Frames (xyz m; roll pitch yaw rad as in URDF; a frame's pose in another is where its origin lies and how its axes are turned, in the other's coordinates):
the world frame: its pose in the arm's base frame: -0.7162 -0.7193 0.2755 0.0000 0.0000 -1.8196
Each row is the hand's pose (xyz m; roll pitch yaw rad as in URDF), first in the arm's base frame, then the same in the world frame.
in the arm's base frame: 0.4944 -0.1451 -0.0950 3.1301 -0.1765 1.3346
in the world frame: -0.8546 1.0319 -0.3705 3.1301 -0.1765 -3.1290
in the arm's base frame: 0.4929 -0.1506 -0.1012 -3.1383 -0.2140 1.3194
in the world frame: -0.8489 1.0318 -0.3767 -3.1383 -0.2140 3.1390
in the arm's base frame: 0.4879 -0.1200 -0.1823 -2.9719 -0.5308 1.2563
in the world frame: -0.8773 1.0194 -0.4578 -2.9719 -0.5308 3.0759
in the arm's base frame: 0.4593 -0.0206 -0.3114 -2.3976 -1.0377 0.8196
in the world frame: -0.9666 0.9673 -0.5869 -2.3976 -1.0377 2.6392
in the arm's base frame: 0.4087 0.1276 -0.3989 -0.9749 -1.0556 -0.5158
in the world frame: -1.0978 0.8817 -0.6744 -0.9749 -1.0556 1.3038
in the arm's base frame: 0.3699 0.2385 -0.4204 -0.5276 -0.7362 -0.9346
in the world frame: -1.1958 0.8168 -0.6959 -0.5276 -0.7362 0.8850
